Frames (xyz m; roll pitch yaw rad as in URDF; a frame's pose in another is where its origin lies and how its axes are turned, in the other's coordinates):
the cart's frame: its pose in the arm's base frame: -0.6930 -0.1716 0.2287 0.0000 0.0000 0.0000
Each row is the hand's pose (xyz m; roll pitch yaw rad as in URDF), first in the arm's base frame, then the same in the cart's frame.
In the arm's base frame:
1: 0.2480 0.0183 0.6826 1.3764 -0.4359 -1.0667
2: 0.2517 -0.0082 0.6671 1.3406 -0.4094 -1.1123
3: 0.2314 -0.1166 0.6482 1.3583 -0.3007 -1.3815
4: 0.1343 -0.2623 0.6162 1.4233 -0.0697 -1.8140
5: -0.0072 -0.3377 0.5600 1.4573 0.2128 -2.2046
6: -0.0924 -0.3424 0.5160 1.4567 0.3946 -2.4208
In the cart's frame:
1: 0.9410 0.1899 0.4539 1.3764 -0.4359 -1.0667
2: 0.9447 0.1634 0.4384 1.3406 -0.4094 -1.1123
3: 0.9244 0.0550 0.4195 1.3583 -0.3007 -1.3815
4: 0.8273 -0.0907 0.3875 1.4233 -0.0697 -1.8140
5: 0.6858 -0.1661 0.3313 1.4573 0.2128 -2.2046
6: 0.6006 -0.1708 0.2873 1.4567 0.3946 -2.4208

